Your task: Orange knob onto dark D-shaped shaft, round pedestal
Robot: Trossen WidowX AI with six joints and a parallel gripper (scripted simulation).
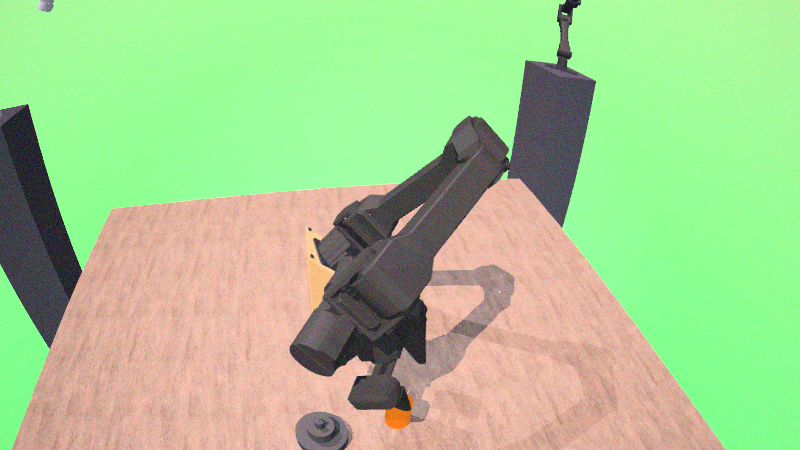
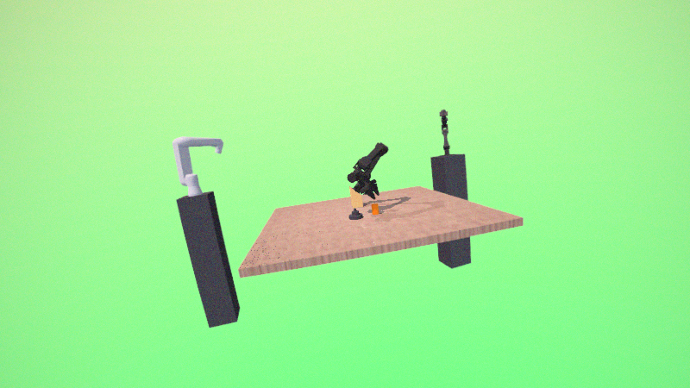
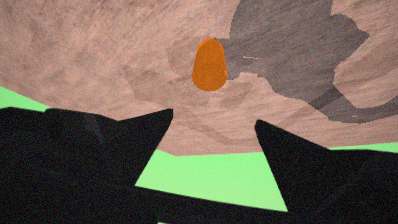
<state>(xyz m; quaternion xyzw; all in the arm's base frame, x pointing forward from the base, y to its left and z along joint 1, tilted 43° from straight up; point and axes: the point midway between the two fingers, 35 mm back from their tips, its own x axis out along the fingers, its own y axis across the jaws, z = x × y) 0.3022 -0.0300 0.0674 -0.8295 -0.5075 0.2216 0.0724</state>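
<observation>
The orange knob lies 1 cm behind my gripper tip, 2 cm to the right of it and 7 cm below it. Also, from my gripper tip: dark round pedestal: 15 cm to the right, 7 cm below.
</observation>
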